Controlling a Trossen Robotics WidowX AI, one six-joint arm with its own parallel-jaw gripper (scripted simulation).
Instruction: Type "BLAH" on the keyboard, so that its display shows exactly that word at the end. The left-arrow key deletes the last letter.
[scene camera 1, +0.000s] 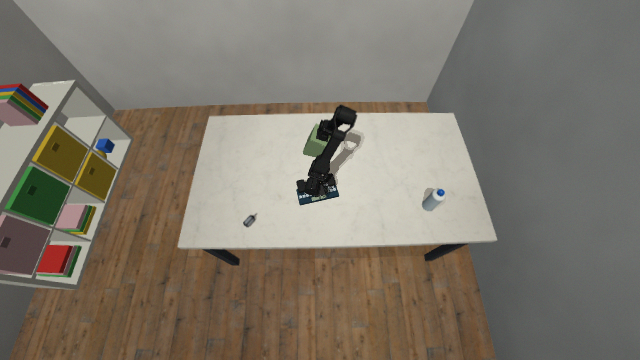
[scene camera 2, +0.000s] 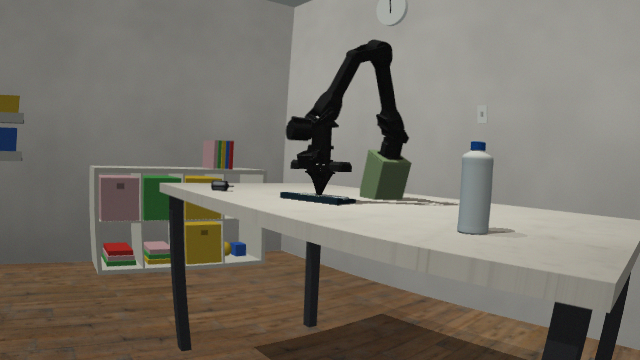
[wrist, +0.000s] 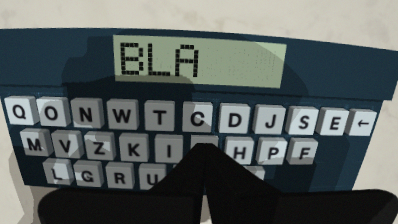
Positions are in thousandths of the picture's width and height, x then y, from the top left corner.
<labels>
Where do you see my gripper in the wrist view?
At 511, 676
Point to my gripper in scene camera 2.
At 499, 543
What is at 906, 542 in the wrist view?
A left-arrow key.
</labels>
